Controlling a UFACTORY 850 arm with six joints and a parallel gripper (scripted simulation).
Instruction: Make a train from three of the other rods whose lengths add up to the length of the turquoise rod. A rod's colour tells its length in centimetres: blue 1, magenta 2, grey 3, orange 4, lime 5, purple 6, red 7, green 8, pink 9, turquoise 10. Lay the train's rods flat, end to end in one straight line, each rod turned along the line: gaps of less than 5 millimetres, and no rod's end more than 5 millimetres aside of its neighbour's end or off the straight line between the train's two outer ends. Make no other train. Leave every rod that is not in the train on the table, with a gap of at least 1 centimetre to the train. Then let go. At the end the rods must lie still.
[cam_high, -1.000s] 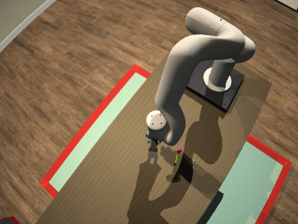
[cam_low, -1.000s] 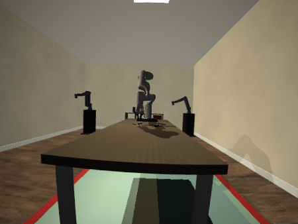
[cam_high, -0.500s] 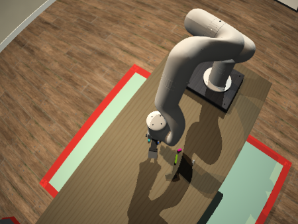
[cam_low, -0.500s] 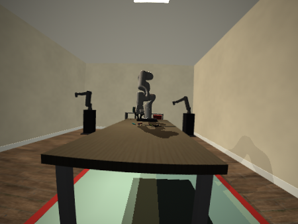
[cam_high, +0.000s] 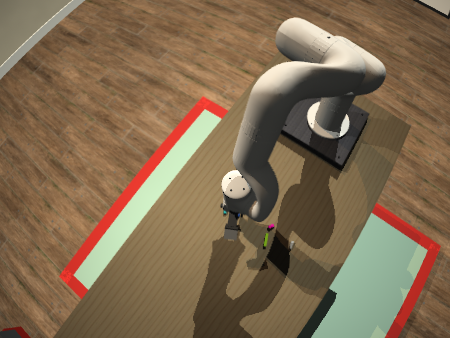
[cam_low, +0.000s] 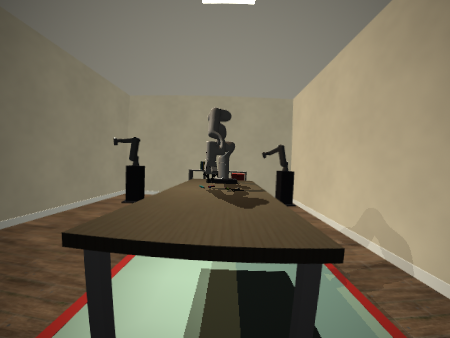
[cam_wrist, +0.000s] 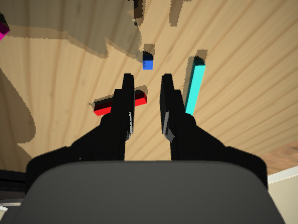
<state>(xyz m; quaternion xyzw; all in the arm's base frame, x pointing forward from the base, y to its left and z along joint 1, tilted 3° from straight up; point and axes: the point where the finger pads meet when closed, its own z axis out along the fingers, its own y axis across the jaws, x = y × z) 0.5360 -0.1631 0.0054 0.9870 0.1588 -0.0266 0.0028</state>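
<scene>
Now: hand 60 mm above the blue rod. Round my hand: turquoise rod: 30 mm behind, 70 mm to the right, 60 mm below; red rod: 70 mm behind, 10 mm to the left, 60 mm below; magenta rod: 20 mm behind, 130 mm to the left, 60 mm below.
</scene>
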